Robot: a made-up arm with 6 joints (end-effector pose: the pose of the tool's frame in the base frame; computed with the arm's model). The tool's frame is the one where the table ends. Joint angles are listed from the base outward.
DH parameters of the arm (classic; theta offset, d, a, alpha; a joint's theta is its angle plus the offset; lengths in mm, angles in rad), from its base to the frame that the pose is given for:
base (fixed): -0.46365 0 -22.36 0
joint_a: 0.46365 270 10 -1.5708
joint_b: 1.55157 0 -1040.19 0
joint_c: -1.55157 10 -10 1.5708
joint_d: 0 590 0 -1.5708
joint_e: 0 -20 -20 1.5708
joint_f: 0 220 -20 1.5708
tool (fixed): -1.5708 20 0 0
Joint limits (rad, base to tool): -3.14..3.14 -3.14..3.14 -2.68..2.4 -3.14..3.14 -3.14..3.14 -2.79..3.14
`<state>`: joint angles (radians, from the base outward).
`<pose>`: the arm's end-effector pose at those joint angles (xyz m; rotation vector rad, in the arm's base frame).
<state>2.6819 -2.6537 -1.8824 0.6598 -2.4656 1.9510</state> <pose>0.0486 0.0897 -0.6303 -0.9883 0.6840 2.7772</pose>
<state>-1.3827 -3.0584 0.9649 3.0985 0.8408 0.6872</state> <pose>-0.0747 0.6423 -1.2800 2.0872 -0.7017 1.9695</pose>
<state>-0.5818 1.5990 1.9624 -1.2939 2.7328 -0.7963</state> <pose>0.6462 -0.5743 -0.1084 1.6645 1.5294 -1.1079</pose>
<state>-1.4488 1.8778 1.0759 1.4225 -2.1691 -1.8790</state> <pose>-0.0323 -1.1278 -0.4490 0.0346 0.6179 0.1109</pose>
